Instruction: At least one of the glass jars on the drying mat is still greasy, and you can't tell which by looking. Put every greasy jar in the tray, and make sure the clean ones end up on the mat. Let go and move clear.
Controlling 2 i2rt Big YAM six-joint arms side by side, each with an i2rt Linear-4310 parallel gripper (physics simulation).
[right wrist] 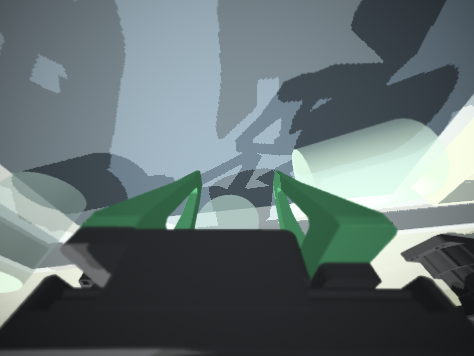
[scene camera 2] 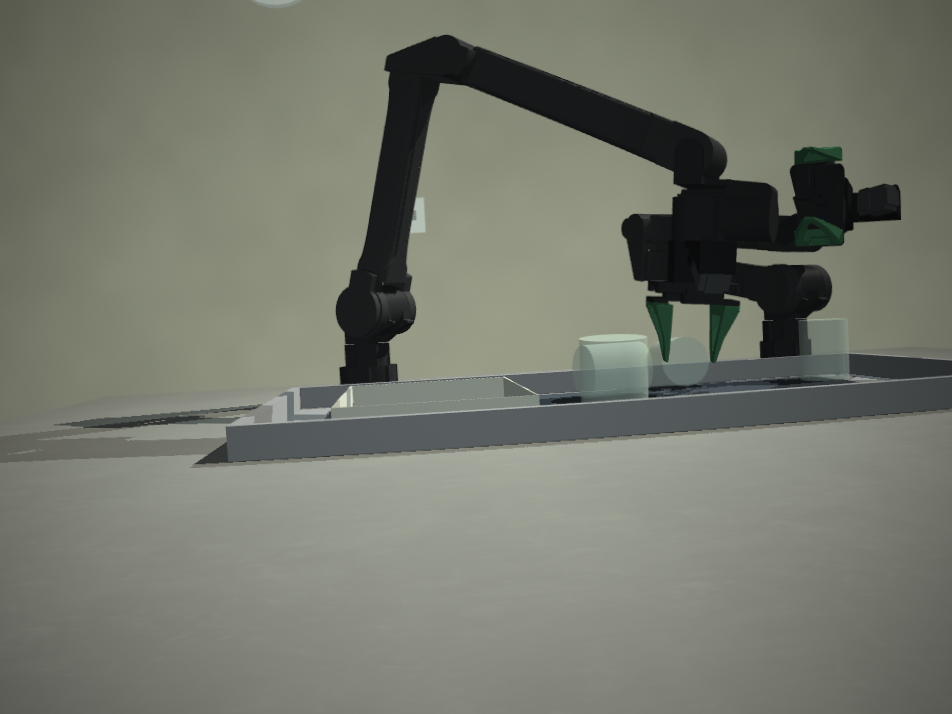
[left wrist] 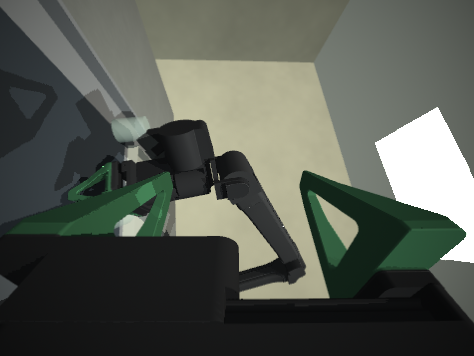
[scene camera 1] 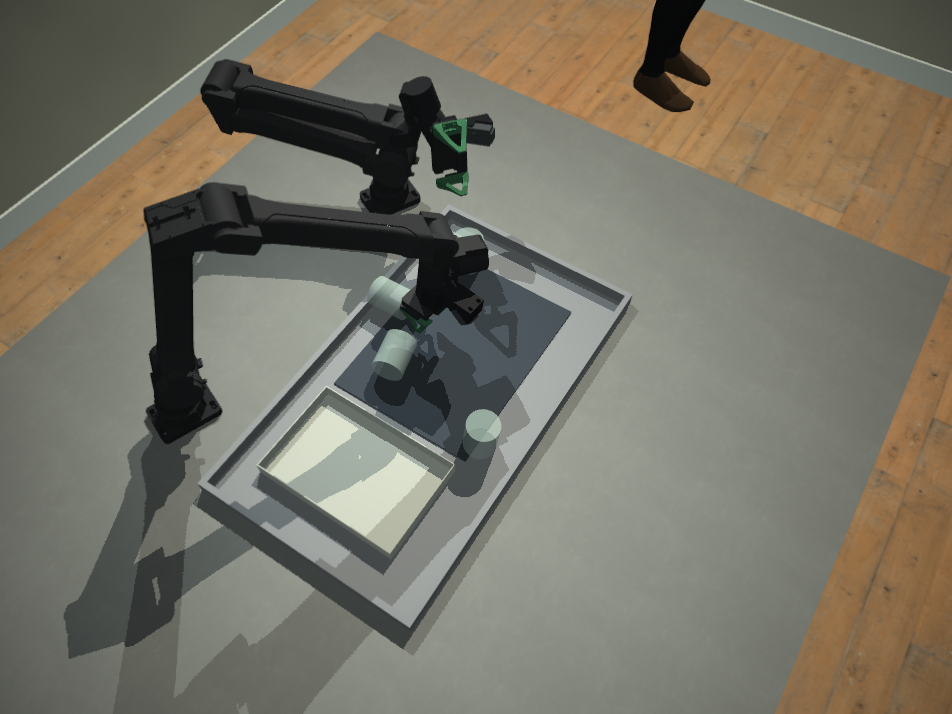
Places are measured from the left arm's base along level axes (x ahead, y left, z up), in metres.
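Pixels of known places: left gripper, between the fingertips: point(scene camera 2: 808, 182) point(left wrist: 236, 178) point(scene camera 1: 463, 174); right gripper, between the fingertips: point(right wrist: 237, 177) point(scene camera 2: 689, 362) point(scene camera 1: 426, 322); left arm's base, origin of its link: point(scene camera 1: 390, 199); right arm's base, origin of its link: point(right wrist: 436, 246) point(scene camera 1: 185, 413).
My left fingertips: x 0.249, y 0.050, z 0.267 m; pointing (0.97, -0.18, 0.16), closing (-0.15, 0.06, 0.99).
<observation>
Ahead of a thing's pixels: the offset from my left fingertips to its top centre. Level surfaces: height alone.
Four pale green glass jars show. One {dx +0.399, dy -0.191, dz -0.182 m} point(scene camera 1: 482, 434) point(scene camera 2: 624, 372) stands upright by the dark mat's {dz -0.263 m} point(scene camera 1: 538, 315) corner near the cream tray {dx +0.331, dy -0.417, dz -0.236 m} point(scene camera 1: 388, 526) point(scene camera 2: 438, 393). Another {dx +0.159, dy -0.248, dz -0.198 m} point(scene camera 1: 394, 355) point(right wrist: 370, 157) lies on its side on the mat. A third {dx +0.031, dy -0.188, dz -0.197 m} point(scene camera 1: 384, 294) point(scene camera 2: 689, 368) point(right wrist: 230, 212) lies tipped at the rear rail, its round end facing scene camera 2. The fourth {dx +0.007, dy +0.009, dz -0.184 m} point(scene camera 1: 469, 232) point(scene camera 2: 828, 349) point(right wrist: 47, 190) stands upright at the far end. My right gripper point(scene camera 2: 689, 359) point(right wrist: 237, 177) is partly open above the third jar, with gaps beside it. My left gripper point(scene camera 1: 465, 170) point(scene camera 2: 818, 192) is wide open and empty, raised behind the far end.
A raised grey rim point(scene camera 1: 572, 376) point(scene camera 2: 461, 428) surrounds the mat and the tray. The right arm point(scene camera 1: 330, 222) point(scene camera 2: 576, 99) reaches over the rear rim and partly hides the mat in scene camera 1. A person's legs point(scene camera 1: 665, 46) show at the back.
</observation>
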